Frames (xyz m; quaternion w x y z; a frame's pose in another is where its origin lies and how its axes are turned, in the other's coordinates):
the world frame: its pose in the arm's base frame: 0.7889 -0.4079 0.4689 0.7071 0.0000 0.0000 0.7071
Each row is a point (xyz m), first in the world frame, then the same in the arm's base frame.
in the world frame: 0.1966 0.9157 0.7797
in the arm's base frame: -0.1268 -0.2113 1.2486
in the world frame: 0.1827 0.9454 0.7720
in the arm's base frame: -0.1565 -0.2252 1.2409
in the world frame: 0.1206 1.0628 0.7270
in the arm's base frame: -0.2739 -0.2873 1.1959
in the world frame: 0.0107 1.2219 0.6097
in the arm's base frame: -0.4330 -0.3972 1.0786
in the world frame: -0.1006 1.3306 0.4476
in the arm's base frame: -0.5417 -0.5085 0.9165
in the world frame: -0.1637 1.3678 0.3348
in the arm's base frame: -0.5789 -0.5716 0.8037
